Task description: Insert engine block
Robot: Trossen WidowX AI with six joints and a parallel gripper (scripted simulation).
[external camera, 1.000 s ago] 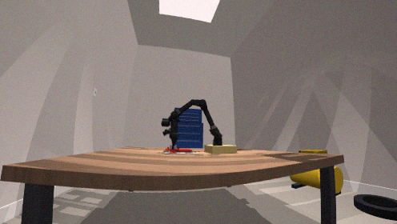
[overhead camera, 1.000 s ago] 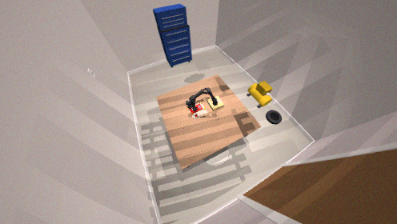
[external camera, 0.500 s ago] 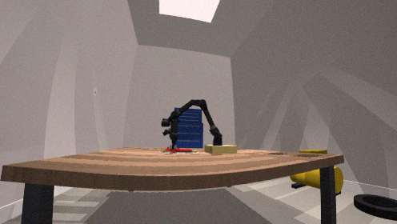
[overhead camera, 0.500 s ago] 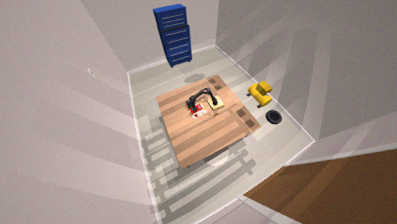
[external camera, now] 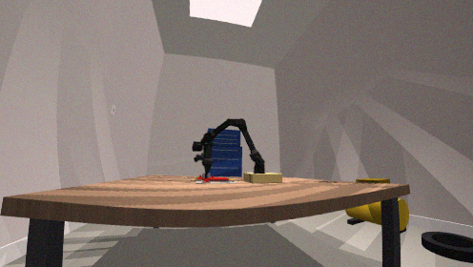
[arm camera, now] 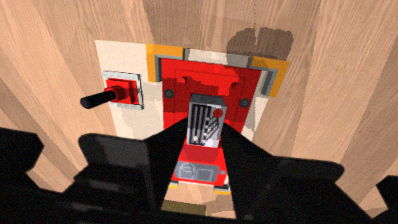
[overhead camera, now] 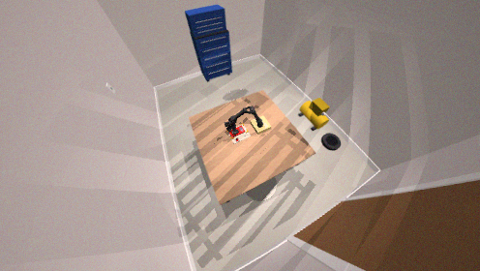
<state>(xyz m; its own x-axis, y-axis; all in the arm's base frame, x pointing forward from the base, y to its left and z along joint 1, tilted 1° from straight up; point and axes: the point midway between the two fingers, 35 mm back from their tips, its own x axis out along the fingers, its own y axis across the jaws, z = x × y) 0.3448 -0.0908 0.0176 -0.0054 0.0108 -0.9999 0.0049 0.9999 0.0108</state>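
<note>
My gripper tip is 1 cm above the grey engine block. Also, from my gripper tip: grey base plate: 5 cm behind, 2 cm to the left, 3 cm below.
</note>
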